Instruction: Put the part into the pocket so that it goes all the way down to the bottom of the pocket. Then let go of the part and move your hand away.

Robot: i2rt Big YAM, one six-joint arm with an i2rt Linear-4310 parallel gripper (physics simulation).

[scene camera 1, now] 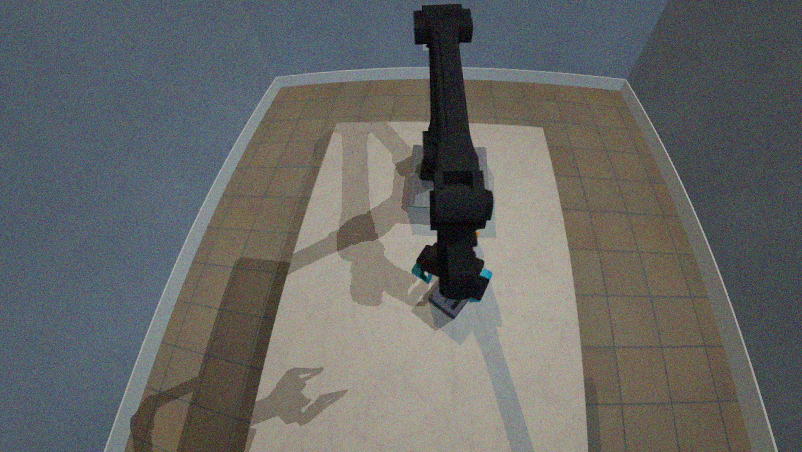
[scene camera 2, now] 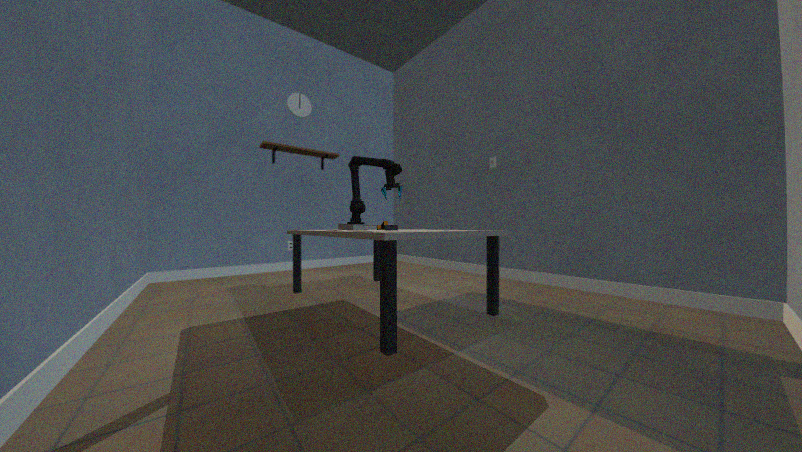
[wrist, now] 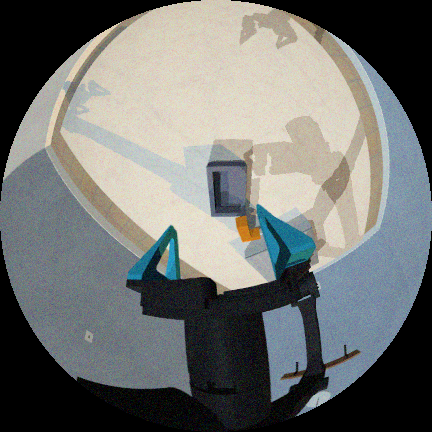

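Pixels of known places: gripper, fingertip midpoint: (scene camera 2: 393,198) (wrist: 213,218); arm's base, link origin: (scene camera 2: 355,224).
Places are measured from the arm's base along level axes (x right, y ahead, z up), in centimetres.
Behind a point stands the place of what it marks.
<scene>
The orange part (scene camera 1: 477,234) {z -1.4, x -13.5, y 22.1 cm} (scene camera 2: 384,224) {z -0.6, x -8.5, y 30.4 cm} (wrist: 245,231) {z 0.7, x -10.0, y 27.1 cm} is angular. It lies on the table close to the near right corner of the pocket block in the wrist view, outside the pocket. The dark grey-blue block (scene camera 1: 445,306) {z -1.0, x -5.9, y 44.9 cm} (scene camera 2: 391,227) {z -2.8, x -4.9, y 45.2 cm} (wrist: 243,195) {z -1.0, x -5.4, y 36.5 cm} stands on the table. Its pocket, a dark angular recess, faces up in the wrist view. My gripper (scene camera 1: 453,274) (scene camera 2: 392,196) {z 16.9, x -6.1, y 45.7 cm} (wrist: 213,218) {z 16.9, x -6.1, y 45.7 cm} is open, with nothing between its teal fingers. It hangs well above the block and the part. In scene camera 1 the arm hides much of the block and nearly all of the part.
The pale table (scene camera 1: 505,381) {z -4.6, x -23.5, y 62.4 cm} (scene camera 2: 331,234) {z -6.3, x 43.3, y 60.0 cm} (wrist: 150,90) {z -4.6, x -7.7, y 72.2 cm} bears the arm's grey base plate (scene camera 1: 416,216) {z -3.9, x 6.0, y 14.7 cm} (scene camera 2: 348,226) {z -1.9, x 9.6, y 6.9 cm} (wrist: 302,220) {z -4.4, x 7.6, y 14.8 cm}, close behind the part. The black arm (scene camera 1: 449,101) {z 48.3, x -3.3, y 26.8 cm} (scene camera 2: 355,185) {z 31.1, x 1.4, y 2.4 cm} reaches over them. Arm shadows cross the table. A wall shelf (scene camera 2: 297,150) (wrist: 342,358) is far off.
</scene>
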